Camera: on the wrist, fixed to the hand. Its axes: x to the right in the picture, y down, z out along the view.
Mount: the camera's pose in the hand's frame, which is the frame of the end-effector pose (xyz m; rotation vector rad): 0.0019 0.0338 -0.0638 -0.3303 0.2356 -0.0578
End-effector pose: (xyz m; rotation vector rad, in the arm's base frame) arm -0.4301 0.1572 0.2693 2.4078 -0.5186 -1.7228
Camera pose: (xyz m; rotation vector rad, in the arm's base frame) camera -0.3764 0.1194 0.2994 2.3555 -0.1226 -1.3872
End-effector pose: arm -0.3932 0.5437 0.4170 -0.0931 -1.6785 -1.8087
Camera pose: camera -0.3539 0.4862 0.4360 0.0266 -1.2233 -2.0397
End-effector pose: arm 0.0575 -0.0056 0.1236 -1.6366 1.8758 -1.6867
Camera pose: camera -0.0077 0.0255 0.1218 1.4533 -2.0356 1.5010
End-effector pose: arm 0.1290 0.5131 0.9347 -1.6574 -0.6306 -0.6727
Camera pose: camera 0.1486 0.4446 0.9232 -1.8298 -0.4137 -1.0409
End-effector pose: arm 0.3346 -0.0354 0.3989 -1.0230 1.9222 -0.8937
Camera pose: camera 0.2676 -0.0084 0.3994 -1.2126 2.3035 -0.7711
